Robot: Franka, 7 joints.
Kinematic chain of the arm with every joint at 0, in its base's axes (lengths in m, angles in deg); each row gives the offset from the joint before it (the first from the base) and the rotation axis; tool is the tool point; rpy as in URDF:
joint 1: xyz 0 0 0.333 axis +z
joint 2: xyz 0 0 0 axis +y
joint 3: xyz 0 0 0.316 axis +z
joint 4: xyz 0.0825 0 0 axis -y
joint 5: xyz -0.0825 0 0.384 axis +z
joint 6: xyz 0 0 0 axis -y
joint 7: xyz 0.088 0 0 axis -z
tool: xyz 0 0 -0.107 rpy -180 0 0
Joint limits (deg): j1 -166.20..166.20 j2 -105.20..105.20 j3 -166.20..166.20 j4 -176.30..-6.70 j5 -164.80..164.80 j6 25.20..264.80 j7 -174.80..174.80
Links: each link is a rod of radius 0.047 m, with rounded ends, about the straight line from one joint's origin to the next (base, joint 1, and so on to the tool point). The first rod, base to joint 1, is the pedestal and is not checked.
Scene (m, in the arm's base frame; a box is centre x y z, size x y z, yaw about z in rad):
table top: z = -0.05
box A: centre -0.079 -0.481 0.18 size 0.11 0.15 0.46 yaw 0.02
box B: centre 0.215 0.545 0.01 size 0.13 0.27 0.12 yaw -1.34
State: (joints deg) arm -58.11 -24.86 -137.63 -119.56 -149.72 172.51 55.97
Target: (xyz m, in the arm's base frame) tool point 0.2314 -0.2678 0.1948
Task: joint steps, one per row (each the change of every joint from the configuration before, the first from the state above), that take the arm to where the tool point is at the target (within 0.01 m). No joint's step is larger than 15 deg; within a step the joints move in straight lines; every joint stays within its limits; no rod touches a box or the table.
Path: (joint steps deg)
1: 11.98 -0.89 4.16 -11.60 1.52 10.01 -0.92
2: 11.97 -0.90 4.16 -11.61 1.52 10.01 -0.93
3: 11.98 -0.89 4.16 -11.60 1.52 10.01 -0.92
4: 11.98 -0.89 4.16 -11.60 1.52 10.01 -0.92
5: 10.87 -7.29 2.87 3.74 -0.78 -12.04 0.92
6: 10.87 -7.28 2.87 3.75 -0.78 -12.03 0.92
7: 10.87 -7.29 2.87 3.74 -0.78 -12.04 0.93
8: 10.87 -7.29 2.87 3.75 -0.78 -12.03 0.92

